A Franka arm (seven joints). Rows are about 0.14 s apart.
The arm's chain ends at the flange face. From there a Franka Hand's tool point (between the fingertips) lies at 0.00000 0.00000 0.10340 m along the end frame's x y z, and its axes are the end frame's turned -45 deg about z.
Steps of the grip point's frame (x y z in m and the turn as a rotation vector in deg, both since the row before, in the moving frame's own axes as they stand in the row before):
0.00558 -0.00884 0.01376 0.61 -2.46 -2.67
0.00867 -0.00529 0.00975 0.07 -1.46 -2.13
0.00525 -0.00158 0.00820 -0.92 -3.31 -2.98
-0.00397 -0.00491 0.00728 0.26 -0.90 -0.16
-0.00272 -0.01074 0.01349 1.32 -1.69 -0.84
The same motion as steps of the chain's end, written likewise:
0.00155 -0.01265 0.01386 -1.31 -2.17 -2.67
0.00431 -0.01168 0.00978 -0.98 -1.08 -2.13
0.00550 -0.01030 0.00839 -2.99 -1.69 -2.98
-0.00480 -0.00148 0.00729 -0.45 -0.82 -0.16
-0.00568 -0.00617 0.01356 -0.26 -2.13 -0.84

